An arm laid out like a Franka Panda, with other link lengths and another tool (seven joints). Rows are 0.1 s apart.
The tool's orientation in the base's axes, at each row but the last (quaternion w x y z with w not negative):
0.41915 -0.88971 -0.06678 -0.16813
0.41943 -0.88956 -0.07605 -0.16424
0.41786 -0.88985 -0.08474 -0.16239
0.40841 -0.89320 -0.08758 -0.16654
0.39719 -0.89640 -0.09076 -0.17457
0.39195 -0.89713 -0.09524 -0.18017
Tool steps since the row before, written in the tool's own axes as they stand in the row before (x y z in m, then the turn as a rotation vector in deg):
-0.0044 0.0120 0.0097 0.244 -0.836 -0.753
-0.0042 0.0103 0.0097 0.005 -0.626 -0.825
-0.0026 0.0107 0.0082 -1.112 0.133 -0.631
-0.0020 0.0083 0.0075 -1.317 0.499 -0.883
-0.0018 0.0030 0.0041 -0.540 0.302 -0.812
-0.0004 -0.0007 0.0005 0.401 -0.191 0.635
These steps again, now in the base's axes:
0.0014 -0.0001 -0.0160 -0.172 -0.049 1.137
0.0011 0.0009 -0.0147 -0.355 -0.238 0.943
0.0024 -0.0005 -0.0135 -1.137 -0.588 -0.118
0.0023 0.0002 -0.0111 -1.277 -1.022 -0.296
0.0002 0.0010 -0.0053 -0.603 -0.819 0.093
-0.0005 0.0008 0.0000 0.466 0.609 -0.111

